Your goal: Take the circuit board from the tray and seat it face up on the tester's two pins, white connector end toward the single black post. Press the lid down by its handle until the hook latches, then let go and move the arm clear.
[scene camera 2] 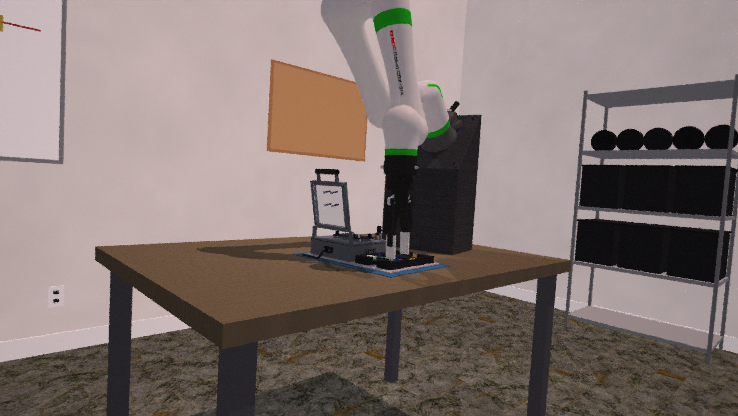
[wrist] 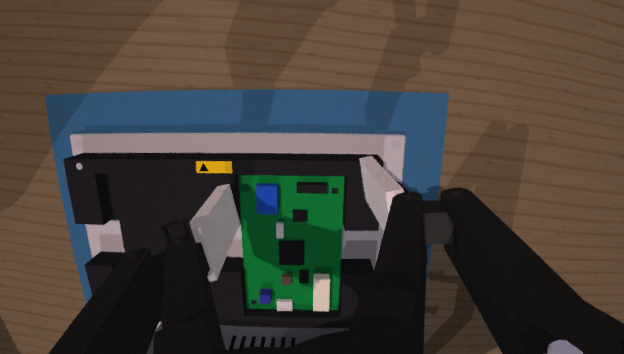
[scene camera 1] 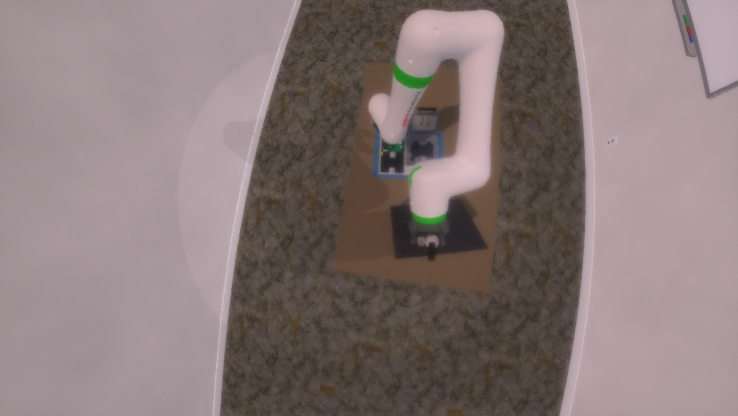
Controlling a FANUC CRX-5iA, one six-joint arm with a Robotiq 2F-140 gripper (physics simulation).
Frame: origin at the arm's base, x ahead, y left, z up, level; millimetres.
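Seen in the pictures: gripper, fingertip midpoint: (scene camera 2: 397, 256) (wrist: 298, 191); arm's base at its link origin: (scene camera 2: 438, 139) (scene camera 1: 428, 226).
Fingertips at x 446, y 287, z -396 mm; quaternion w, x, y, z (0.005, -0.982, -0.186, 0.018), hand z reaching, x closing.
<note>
Pixels of each thing's top centre, then the offset from my fingertips to it. "spot": a spot on its surface instead. Level surfaces: height alone.
- green circuit board at its top centre: (wrist: 291, 252) (scene camera 2: 385, 257) (scene camera 1: 392, 145) dy -49, dx +3, dz -11 mm
- black tray at a spot on its surface: (wrist: 155, 200) (scene camera 1: 386, 161) spot: dy -33, dx -100, dz -21 mm
- black handle at its top centre: (scene camera 2: 327, 169) (scene camera 1: 427, 108) dy -200, dx +127, dz +240 mm
- blue mat at its surface level: dz -37 mm
- wooden table at its surface level: dz -39 mm
- yellow label at its top centre: (wrist: 214, 167) dy +3, dx -57, dz -10 mm
The green circuit board (wrist: 292, 225) (scene camera 1: 395, 147) lies face up in the black tray (wrist: 155, 200) (scene camera 1: 385, 164). In the wrist view its white connectors are at the lower end. My gripper (wrist: 298, 191) (scene camera 2: 397, 254) is open and points down, its pale fingertips on both sides of the board at tray level, with gaps to its long edges. The grey tester (scene camera 2: 338, 249) (scene camera 1: 419, 147) stands beside the tray. Its lid (scene camera 2: 347, 206) (scene camera 1: 424, 122) stands upright, with the black handle (scene camera 2: 327, 171) (scene camera 1: 426, 109) on top. The pins, post and hook are too small to tell apart.
The tray and tester stand on a blue mat (wrist: 250, 107) (scene camera 2: 436, 268) on the wooden table (scene camera 2: 170, 268) (scene camera 1: 356, 206). The dark robot pedestal (scene camera 2: 444, 206) rises behind the tray in scene camera 2. A yellow label (wrist: 214, 167) is on the tray.
</note>
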